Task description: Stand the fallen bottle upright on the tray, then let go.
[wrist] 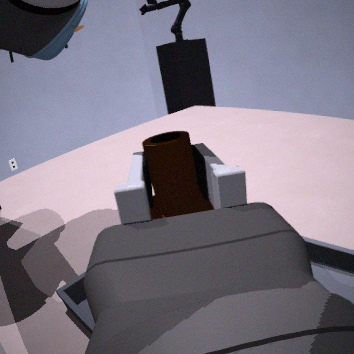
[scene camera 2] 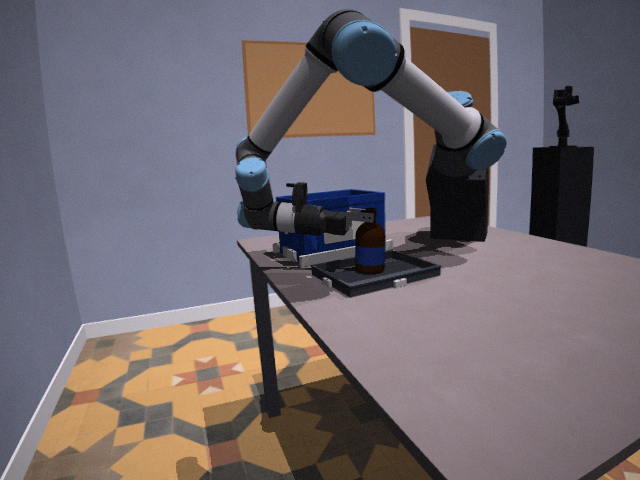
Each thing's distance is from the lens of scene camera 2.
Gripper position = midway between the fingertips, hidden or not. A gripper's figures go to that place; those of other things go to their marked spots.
my gripper point(scene camera 2: 374, 216): 93 cm
dark grey tray point(scene camera 2: 345, 278): 90 cm
blue crate point(scene camera 2: 342, 200): 107 cm
The marked spots on the blue crate and the dark grey tray are 26 cm apart.
